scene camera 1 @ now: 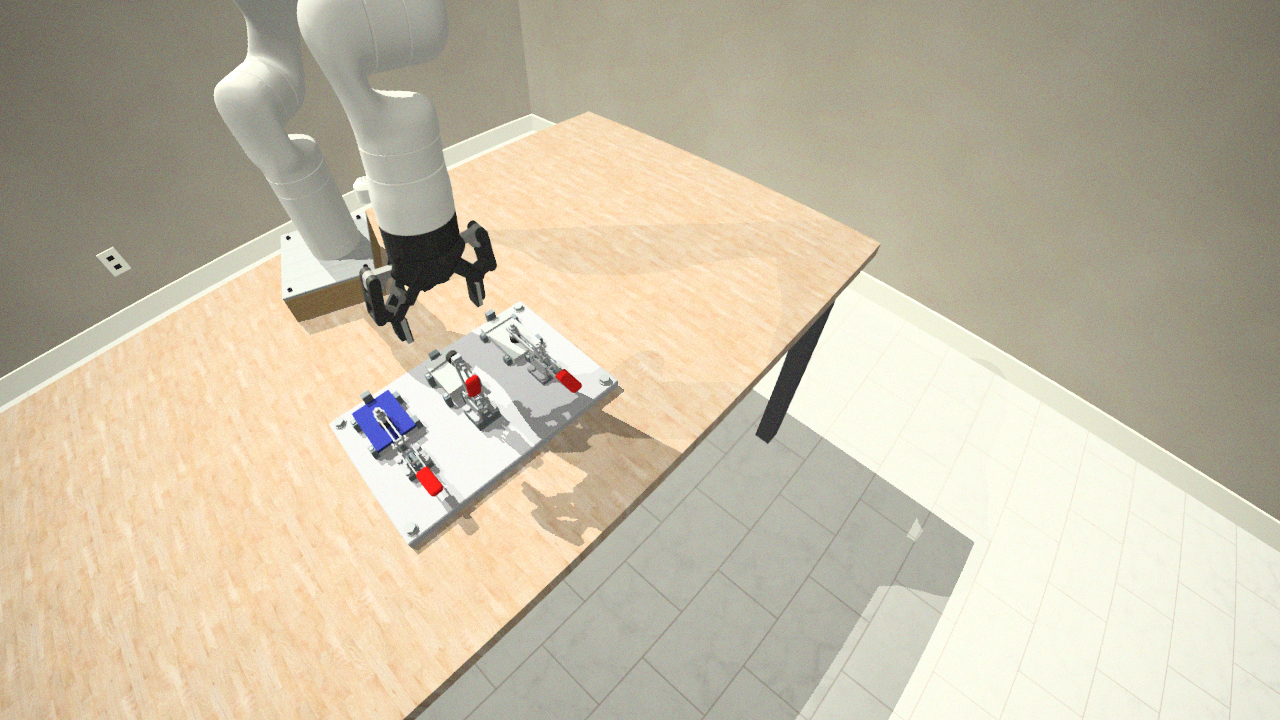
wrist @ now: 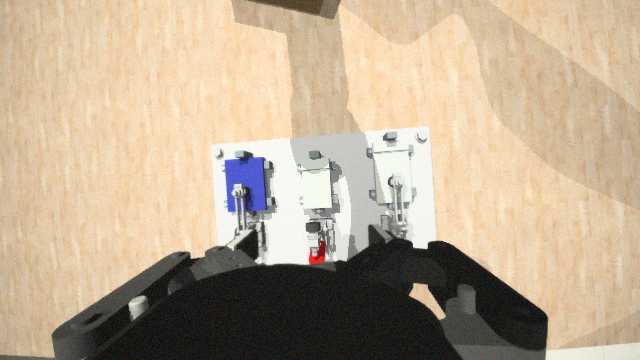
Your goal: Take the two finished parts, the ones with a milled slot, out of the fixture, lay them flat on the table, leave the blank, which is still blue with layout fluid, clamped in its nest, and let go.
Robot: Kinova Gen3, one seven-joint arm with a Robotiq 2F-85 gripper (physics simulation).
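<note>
The blue blank lies in the left nest of the white fixture plate, with its clamp arm down on it. A pale finished part lies in the middle nest; its clamp is swung back off it. The other pale part lies in the right nest under a lowered clamp arm. A slot line crosses each pale part near its far end. My gripper is open and empty, above the fixture's back side.
Red clamp handles point toward the table's front edge. Bolt heads stand at the plate's corners, and small stop blocks surround the nests. The robot's base block stands behind the fixture on the wooden table.
</note>
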